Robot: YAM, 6 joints.
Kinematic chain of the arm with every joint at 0, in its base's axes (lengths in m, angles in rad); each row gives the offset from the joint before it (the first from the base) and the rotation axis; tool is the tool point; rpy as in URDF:
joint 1: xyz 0 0 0.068 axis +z
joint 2: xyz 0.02 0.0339 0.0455 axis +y
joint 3: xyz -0.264 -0.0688 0 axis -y
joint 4: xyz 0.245 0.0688 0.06 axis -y
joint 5: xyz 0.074 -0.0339 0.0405 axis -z
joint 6: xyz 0.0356 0 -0.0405 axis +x
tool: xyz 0 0 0 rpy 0 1.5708 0
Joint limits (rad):
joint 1: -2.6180..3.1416
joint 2: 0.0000..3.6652
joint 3: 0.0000..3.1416
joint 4: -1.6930..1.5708
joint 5: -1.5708..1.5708
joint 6: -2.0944..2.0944
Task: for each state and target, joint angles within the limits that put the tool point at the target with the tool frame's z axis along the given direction. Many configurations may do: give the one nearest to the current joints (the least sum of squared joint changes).
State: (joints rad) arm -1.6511 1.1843 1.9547 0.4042 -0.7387 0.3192
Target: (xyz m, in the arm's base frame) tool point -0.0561 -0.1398 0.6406 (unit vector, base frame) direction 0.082 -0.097 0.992
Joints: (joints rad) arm -1.9793 1.3094 1.7712 1.0522 -0.1140 0.3192
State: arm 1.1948 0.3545 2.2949 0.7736 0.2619 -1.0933
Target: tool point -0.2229 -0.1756 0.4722 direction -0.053 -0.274 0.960
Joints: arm 0.6437 0.0019 1.3989 0.3860 0.1885 -1.0933
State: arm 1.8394 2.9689 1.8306 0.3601 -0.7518 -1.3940
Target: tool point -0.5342 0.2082 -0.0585 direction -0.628 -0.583 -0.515
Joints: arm 2.7210 3.1552 2.5584 -0.3970 -0.9089 -1.3940
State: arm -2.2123 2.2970 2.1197 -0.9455 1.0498 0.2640
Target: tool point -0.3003 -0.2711 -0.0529 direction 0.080 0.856 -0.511
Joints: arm -2.3588 2.9776 2.1200 -1.6255 0.5828 0.2640
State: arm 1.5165 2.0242 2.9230 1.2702 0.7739 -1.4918
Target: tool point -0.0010 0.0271 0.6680 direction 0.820 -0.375 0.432
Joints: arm 2.2120 1.8740 3.1388 1.3769 0.4477 -1.4918
